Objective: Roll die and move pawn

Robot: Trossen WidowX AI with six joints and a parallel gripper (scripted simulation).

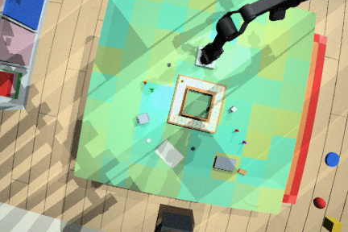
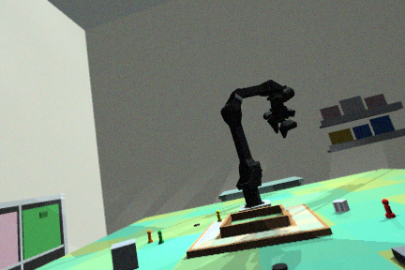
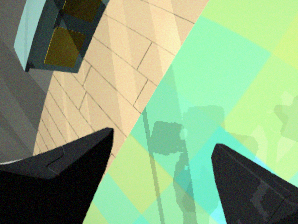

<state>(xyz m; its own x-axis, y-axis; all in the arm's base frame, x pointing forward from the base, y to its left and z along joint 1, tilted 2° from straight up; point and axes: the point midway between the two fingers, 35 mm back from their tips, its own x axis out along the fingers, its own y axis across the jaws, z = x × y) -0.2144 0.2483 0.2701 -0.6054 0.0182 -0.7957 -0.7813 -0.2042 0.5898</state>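
My gripper tip is 53 cm short of the die, 8 cm to the left of it and 25 cm above it. Round my gripper tip: red pawn (65 cm ahead, 5 cm to the right, 25 cm below); then yellow pawn (37 cm ahead, 38 cm to the right, 24 cm below); then wooden-rimmed tray (50 cm ahead, 29 cm to the right, 26 cm below).
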